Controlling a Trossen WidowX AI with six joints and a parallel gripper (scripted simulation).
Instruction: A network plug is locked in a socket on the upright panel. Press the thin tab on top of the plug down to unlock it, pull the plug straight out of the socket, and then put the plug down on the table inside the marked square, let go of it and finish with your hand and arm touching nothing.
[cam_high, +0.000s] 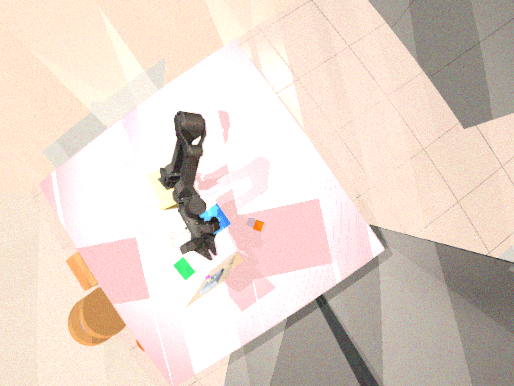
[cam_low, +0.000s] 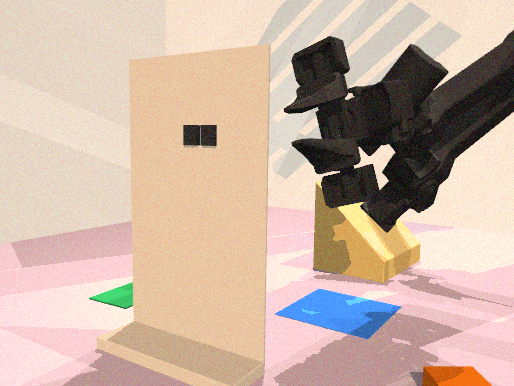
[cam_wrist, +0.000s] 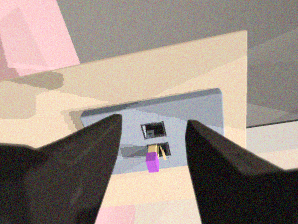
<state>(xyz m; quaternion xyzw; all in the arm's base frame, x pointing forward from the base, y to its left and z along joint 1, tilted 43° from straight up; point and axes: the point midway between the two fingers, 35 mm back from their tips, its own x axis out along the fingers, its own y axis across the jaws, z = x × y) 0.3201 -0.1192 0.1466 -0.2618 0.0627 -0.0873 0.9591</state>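
Now: the purple plug 50 mm ahead of my gripper tip, 70 mm to the right of it and 10 mm below it. The rest, counted from my gripper tip: beige panel: 80 mm ahead, 70 mm to the right, 100 mm below; blue square: 120 mm behind, 20 mm to the left, 230 mm below; small orange block: 40 mm ahead, 170 mm to the left, 220 mm below.
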